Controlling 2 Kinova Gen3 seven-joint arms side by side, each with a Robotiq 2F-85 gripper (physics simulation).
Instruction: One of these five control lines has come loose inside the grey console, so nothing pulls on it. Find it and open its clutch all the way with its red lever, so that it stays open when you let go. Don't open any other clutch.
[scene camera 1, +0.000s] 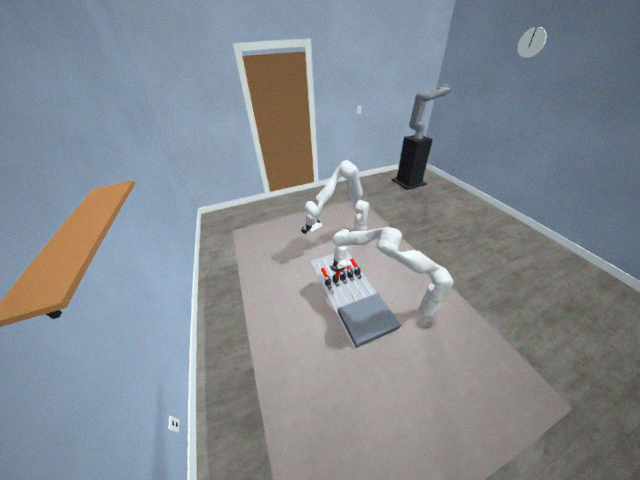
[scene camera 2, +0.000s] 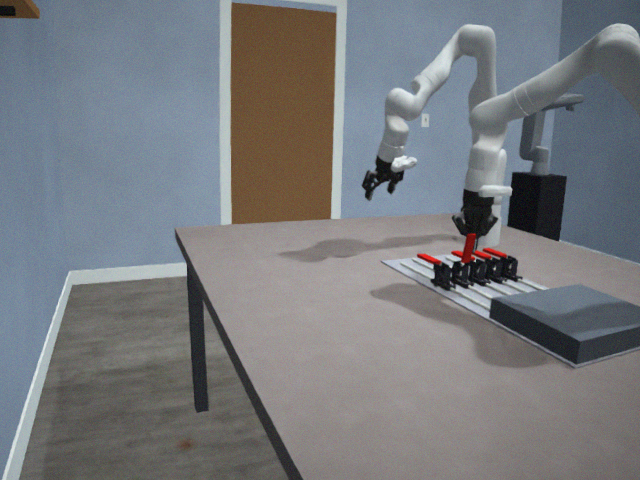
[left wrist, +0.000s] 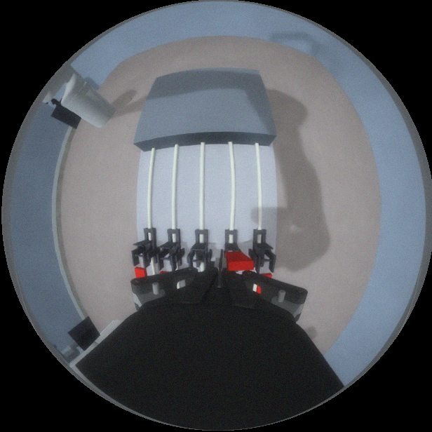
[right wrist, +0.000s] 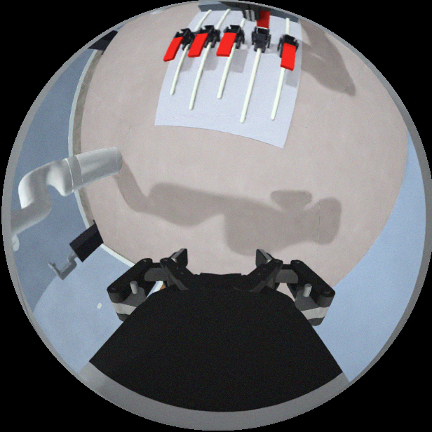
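Where they show: left gripper, fingertip midpoint: (scene camera 1: 338, 273) (scene camera 2: 470, 252); right gripper, fingertip midpoint: (scene camera 2: 379, 195); left arm's base, link origin: (scene camera 1: 426, 309); right arm's base, link origin: (scene camera 2: 483, 243).
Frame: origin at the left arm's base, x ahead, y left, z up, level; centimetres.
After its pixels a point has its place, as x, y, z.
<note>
The grey console (scene camera 1: 369, 320) @(37.4, 0.5, 4.7) (scene camera 2: 573, 315) @(41.5, 1.1, 4.7) (left wrist: 207, 105) has five pale lines running out to five black clutches; what is inside it is hidden. In the left wrist view, the red lever (left wrist: 239, 260) of the fourth clutch from the left stands raised; this lever also shows in the other views (scene camera 1: 337, 274) @(46.0, -33.5, 8.6) (scene camera 2: 468, 248) @(47.9, -31.3, 10.2) (right wrist: 264, 19). The other red levers lie low in scene camera 2, such as the leftmost lever (scene camera 2: 429, 259) @(55.0, -37.8, 5.9). My left gripper (scene camera 2: 476, 243) @(46.0, -33.5, 8.6) (left wrist: 220, 264) is shut and empty, its fingertips close beside the raised lever. My right gripper (scene camera 1: 308, 228) @(57.3, -72.9, 17.0) (scene camera 2: 379, 192) @(57.3, -72.9, 17.0) (right wrist: 221, 256) is open and empty, high above the table.
The lines and clutches stand on a pale base plate (left wrist: 215, 200) (right wrist: 200, 120) on the table (scene camera 1: 413, 403) @(31.4, 42.3, 0.0) (scene camera 2: 361, 361) @(84.9, 1.8, 0.0). Neighbouring clutches stand close on both sides of the raised lever. The left arm reaches over the plate. The right arm stands farther back.
</note>
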